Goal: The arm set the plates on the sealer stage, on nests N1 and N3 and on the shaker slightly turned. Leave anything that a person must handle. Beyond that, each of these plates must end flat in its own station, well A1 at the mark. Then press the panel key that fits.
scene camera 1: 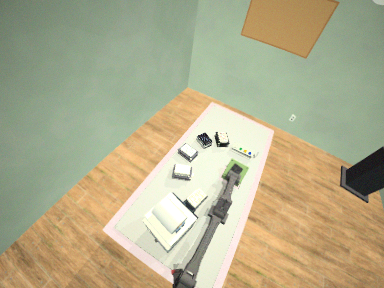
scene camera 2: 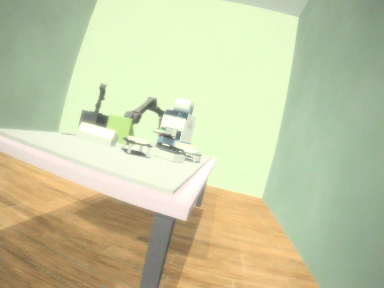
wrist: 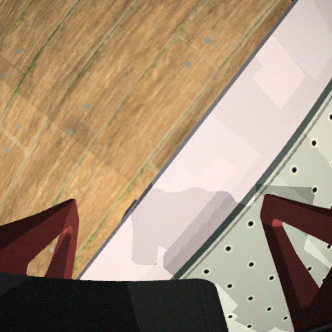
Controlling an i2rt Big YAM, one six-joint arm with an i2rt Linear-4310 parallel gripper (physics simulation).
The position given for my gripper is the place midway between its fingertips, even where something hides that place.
Observation:
My gripper (wrist: pixel 172 208) is open and holds nothing. I also see a white perforated surface (wrist: pixel 241 267).

